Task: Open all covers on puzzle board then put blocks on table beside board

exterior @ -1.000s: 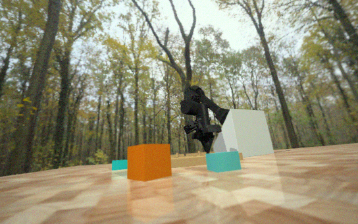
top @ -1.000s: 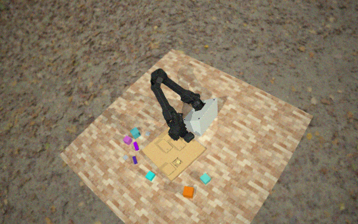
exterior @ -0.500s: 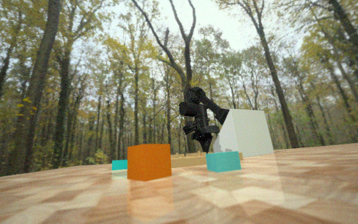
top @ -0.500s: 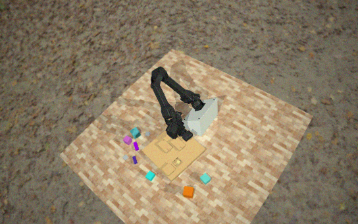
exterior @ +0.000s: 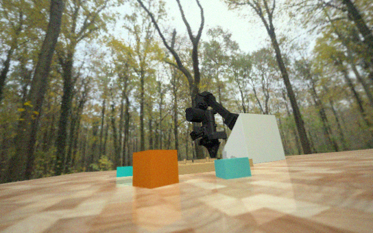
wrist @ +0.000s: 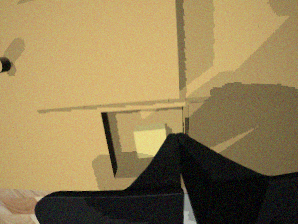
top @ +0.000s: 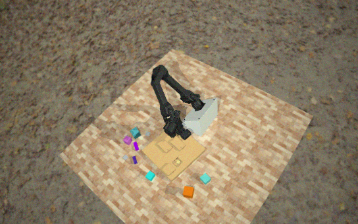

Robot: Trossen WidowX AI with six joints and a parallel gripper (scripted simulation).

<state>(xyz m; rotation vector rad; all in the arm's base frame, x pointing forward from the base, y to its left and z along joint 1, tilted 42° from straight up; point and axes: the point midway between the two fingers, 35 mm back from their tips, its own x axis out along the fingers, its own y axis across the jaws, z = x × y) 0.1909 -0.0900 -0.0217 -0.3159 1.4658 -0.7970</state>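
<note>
Now: the tan puzzle board 11 cm ahead of my gripper tip and 2 cm to the left of it. From my gripper tip the other things lie so: teal block: 29 cm to the left, 19 cm ahead, 1 cm below; magenta cube: 30 cm to the right, 20 cm ahead; purple block: 23 cm to the right, 20 cm ahead, 2 cm below.
</note>
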